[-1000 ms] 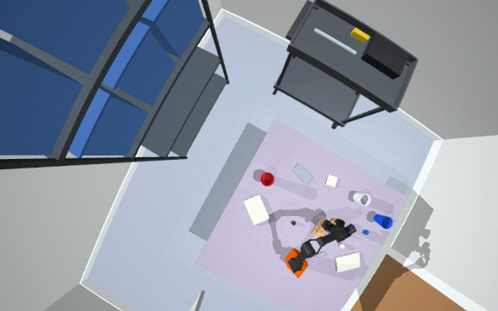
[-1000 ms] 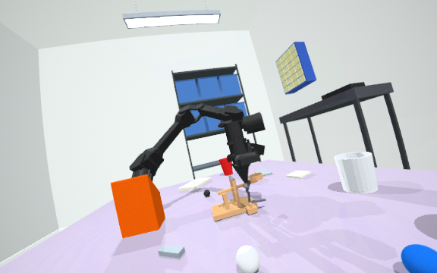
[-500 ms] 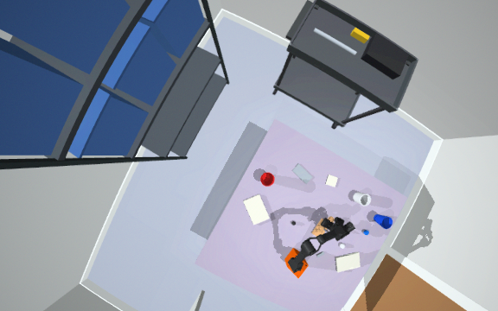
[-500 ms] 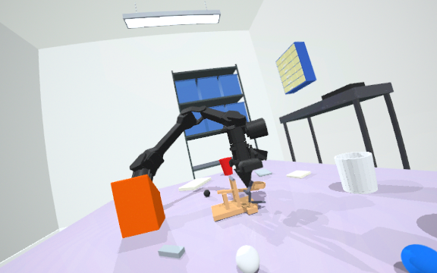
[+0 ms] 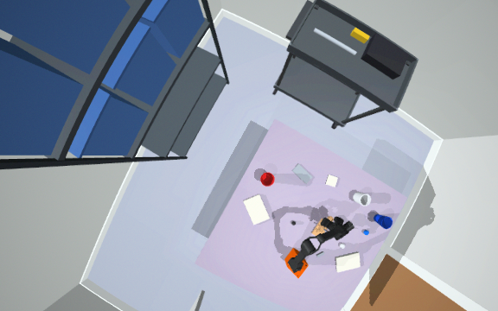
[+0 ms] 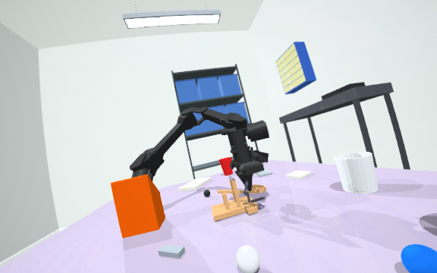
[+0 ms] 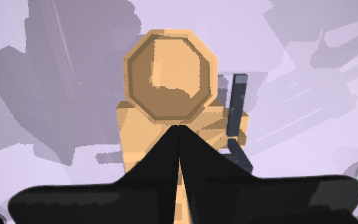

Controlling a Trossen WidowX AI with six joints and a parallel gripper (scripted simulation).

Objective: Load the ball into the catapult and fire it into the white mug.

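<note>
My gripper tip is now 30 mm past the wooden catapult and 10 mm to the left of it. Also, from my gripper tip: white ball: 130 mm behind, 220 mm to the right, 30 mm below; then white mug: 280 mm ahead, 160 mm to the right, 20 mm below; then dark ball: 110 mm behind, 230 mm to the left, 30 mm below.
</note>
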